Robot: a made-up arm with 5 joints. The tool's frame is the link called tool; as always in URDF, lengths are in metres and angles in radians. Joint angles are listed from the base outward.
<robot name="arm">
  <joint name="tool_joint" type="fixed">
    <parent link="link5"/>
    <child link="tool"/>
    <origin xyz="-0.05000 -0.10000 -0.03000" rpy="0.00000 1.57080 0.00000"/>
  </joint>
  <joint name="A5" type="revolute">
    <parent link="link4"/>
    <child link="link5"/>
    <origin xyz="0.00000 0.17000 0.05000" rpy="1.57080 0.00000 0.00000"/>
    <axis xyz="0 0 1"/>
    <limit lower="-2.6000" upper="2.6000"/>
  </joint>
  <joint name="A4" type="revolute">
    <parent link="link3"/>
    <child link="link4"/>
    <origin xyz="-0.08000 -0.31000 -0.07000" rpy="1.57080 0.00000 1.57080"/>
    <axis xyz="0 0 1"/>
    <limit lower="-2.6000" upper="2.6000"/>
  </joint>
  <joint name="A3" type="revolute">
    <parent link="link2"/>
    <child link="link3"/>
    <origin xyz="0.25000 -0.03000 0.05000" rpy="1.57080 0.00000 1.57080"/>
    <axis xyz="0 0 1"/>
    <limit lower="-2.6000" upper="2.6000"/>
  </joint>
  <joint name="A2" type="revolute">
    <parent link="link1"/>
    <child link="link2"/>
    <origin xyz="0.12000 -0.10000 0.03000" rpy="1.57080 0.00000 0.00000"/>
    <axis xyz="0 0 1"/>
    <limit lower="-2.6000" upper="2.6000"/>
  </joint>
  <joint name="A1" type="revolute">
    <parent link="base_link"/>
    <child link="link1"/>
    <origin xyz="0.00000 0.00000 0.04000" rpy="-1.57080 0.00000 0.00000"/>
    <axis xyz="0 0 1"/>
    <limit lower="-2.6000" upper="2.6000"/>
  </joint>
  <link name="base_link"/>
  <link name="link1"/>
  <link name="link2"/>
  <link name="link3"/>
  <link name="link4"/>
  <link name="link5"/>
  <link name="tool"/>
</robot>
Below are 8 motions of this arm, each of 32 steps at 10 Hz.
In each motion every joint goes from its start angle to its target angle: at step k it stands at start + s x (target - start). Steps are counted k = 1, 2, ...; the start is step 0. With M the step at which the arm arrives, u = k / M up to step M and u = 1 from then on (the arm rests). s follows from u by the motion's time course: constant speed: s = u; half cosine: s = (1 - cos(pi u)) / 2; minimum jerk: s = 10 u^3 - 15 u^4 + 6 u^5.
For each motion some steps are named. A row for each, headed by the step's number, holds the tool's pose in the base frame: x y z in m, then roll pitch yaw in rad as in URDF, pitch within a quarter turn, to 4 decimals.
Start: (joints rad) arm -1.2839 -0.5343 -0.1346 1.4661 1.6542
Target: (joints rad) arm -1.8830 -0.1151 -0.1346 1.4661 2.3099
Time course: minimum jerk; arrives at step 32
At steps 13, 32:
13: 0.3666 -0.2234 0.3588 -1.4909 0.0442 -0.1644
32: 0.1992 -0.1011 0.5402 -2.1470 -0.3973 -0.1574

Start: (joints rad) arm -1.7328 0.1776 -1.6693 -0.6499 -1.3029
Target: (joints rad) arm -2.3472 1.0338 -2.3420 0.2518 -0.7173
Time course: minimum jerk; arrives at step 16
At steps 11, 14, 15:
11: -0.7443 0.0988 0.2396 2.4671 -0.5340 2.1464
14: -0.7677 0.1647 0.0913 2.1675 -0.3667 2.2279
15: -0.7679 0.1699 0.0781 2.1442 -0.3509 2.2331

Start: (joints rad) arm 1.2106 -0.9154 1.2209 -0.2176 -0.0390
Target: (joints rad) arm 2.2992 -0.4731 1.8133 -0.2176 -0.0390
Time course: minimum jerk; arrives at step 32
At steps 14, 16, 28, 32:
14: -0.0500 -0.0331 -0.5465 -0.1327 0.6097 -1.5790
16: -0.1045 -0.0008 -0.5487 -0.2362 0.6488 -1.6976
28: -0.3206 0.1265 -0.4843 -0.6865 0.5825 -2.2733
32: -0.3270 0.1304 -0.4805 -0.6982 0.5738 -2.2907

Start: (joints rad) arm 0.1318 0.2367 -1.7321 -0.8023 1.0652
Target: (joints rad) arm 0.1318 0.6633 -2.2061 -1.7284 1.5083
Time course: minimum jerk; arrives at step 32
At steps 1, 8, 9, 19, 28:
1: 0.4511 -0.0332 0.2730 -2.6338 0.1825 1.0500
8: 0.4283 -0.0099 0.2756 -2.6901 0.2144 1.1915
9: 0.4200 -0.0031 0.2763 -2.7081 0.2262 1.2405
19: 0.2973 0.0287 0.2873 -2.8739 0.4242 1.9882
28: 0.2507 0.0003 0.3035 -2.8670 0.5204 2.4582

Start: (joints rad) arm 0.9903 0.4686 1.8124 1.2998 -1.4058
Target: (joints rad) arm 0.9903 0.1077 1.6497 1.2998 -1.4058
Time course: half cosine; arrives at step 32
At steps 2, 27, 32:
2: 0.2438 0.5224 0.1772 -2.2155 -0.2802 1.4743
27: 0.2687 0.5416 -0.0053 -2.3041 0.0721 1.4207
32: 0.2704 0.5406 -0.0172 -2.3087 0.0947 1.4166

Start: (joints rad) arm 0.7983 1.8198 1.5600 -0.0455 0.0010
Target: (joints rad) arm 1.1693 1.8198 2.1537 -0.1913 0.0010
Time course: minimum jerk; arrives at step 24
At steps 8, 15, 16, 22, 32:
8: -0.1405 0.3208 0.3023 2.5511 -0.1274 1.6891
15: 0.0055 0.3236 0.3725 3.0452 -0.0671 1.6782
16: 0.0261 0.3244 0.3760 3.1074 -0.0598 1.6821
22: 0.0916 0.3276 0.3785 -2.9817 -0.0406 1.7014
32: 0.0933 0.3277 0.3784 -2.9769 -0.0402 1.7020

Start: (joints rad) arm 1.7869 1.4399 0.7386 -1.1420 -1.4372
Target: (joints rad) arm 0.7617 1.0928 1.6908 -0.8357 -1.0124
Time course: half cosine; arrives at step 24
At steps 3, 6, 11, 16, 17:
3: 0.0144 0.4014 -0.0414 -2.9302 0.9118 0.5712
6: 0.0287 0.4109 -0.0411 -2.9983 0.9137 0.5608
11: 0.0741 0.4360 -0.0296 3.1159 0.9097 0.5046
16: 0.1326 0.4619 0.0070 2.9799 0.8751 0.4284
17: 0.1431 0.4660 0.0165 2.9639 0.8648 0.4168

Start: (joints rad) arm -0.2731 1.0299 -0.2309 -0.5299 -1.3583
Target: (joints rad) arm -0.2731 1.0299 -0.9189 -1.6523 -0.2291
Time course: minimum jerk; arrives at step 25
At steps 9, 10, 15, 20, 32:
9: 0.4579 0.2916 0.1067 0.1513 -0.7370 1.6705
10: 0.4564 0.2812 0.1317 -0.0288 -0.7504 1.7807
15: 0.4076 0.2140 0.2530 -0.9511 -0.6470 2.3775
20: 0.3489 0.1523 0.3104 -1.4391 -0.4487 2.7033
32: 0.3355 0.1367 0.3195 -1.5283 -0.3982 2.7659

